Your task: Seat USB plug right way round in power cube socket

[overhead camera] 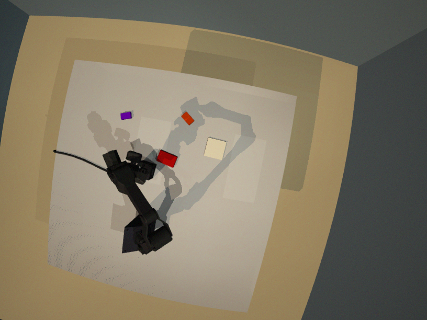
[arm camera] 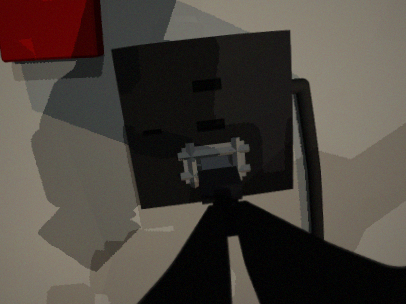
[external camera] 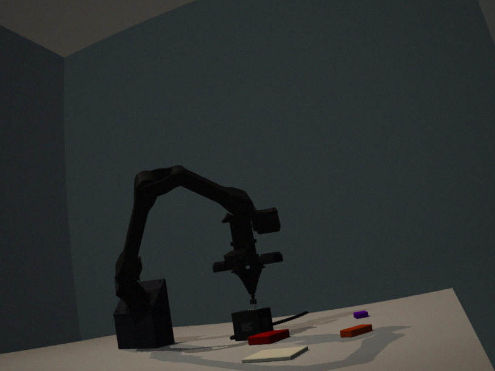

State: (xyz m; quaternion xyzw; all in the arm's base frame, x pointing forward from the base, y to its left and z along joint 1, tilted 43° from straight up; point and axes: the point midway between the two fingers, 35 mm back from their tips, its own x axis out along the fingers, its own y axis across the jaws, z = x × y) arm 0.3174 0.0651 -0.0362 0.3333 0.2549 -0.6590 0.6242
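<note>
The USB plug lies 2 cm below my gripper tip. Also, from my gripper tip: metal-framed socket (5 cm below); red block (7 cm ahead, 11 cm to the right, 11 cm below); purple block (25 cm ahead, 15 cm to the left, 11 cm below).
</note>
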